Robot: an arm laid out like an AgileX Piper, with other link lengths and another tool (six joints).
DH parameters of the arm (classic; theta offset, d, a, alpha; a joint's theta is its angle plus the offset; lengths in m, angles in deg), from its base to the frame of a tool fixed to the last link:
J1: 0 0.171 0 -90
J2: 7.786 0 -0.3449 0
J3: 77.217 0 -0.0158 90
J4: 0 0.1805 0 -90
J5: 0 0 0 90
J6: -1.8 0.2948 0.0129 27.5
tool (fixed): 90 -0.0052 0 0
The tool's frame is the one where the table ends.
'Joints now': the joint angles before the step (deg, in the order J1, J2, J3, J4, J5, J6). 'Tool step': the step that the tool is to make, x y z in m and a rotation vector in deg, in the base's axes. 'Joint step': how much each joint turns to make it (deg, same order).
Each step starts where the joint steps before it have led.
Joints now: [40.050, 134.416, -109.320, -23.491, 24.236, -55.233]
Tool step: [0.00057, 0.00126, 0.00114, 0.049, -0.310, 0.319]
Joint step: [0.000, 0.000, -0.001, 0.001, -0.343, -0.287]
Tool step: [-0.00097, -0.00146, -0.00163, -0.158, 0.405, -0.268]
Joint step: [0.000, 0.000, 0.001, 0.171, 0.458, 0.057]
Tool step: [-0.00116, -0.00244, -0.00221, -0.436, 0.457, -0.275]
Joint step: [0.000, 0.000, 0.000, 0.057, 0.686, 0.000]
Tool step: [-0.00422, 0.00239, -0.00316, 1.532, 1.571, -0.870]
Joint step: [0.000, -0.001, 0.059, 2.348, 0.171, 0.002]
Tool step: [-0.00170, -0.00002, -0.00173, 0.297, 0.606, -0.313]
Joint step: [0.000, 0.000, 0.058, 0.688, 0.229, 0.000]
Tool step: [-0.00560, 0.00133, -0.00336, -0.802, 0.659, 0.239]
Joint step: [0.573, 0.002, -0.004, -0.057, 1.091, -0.002]
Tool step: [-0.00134, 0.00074, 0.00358, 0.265, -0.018, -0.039]
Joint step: [0.114, -0.403, 0.004, 0.228, 0.226, 0.002]
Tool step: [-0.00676, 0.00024, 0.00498, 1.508, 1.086, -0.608]
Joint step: [0.001, -1.317, 1.315, 1.947, -0.168, 0.002]
